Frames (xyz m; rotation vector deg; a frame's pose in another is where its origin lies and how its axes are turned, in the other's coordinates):
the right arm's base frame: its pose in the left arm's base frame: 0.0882 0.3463 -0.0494 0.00 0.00 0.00
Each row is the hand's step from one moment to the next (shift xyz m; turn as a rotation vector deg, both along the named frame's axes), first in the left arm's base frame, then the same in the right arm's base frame.
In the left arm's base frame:
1: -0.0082 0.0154 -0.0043 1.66 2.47 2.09
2: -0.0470 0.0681 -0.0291 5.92 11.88 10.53
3: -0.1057 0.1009 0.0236 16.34 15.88 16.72
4: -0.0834 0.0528 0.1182 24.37 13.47 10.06
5: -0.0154 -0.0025 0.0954 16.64 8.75 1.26
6: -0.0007 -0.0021 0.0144 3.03 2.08 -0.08
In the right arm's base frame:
1: -0.0082 0.0154 -0.0043 1.66 2.47 2.09
2: -0.0470 0.0681 -0.0291 5.92 11.88 10.53
3: -0.1057 0.1009 0.0236 16.34 15.88 16.72
4: -0.0834 0.0528 0.1182 24.37 13.47 10.06
5: -0.0154 -0.0025 0.0954 16.64 8.75 1.26
6: -0.0007 -0.0021 0.0144 3.03 2.08 -0.08

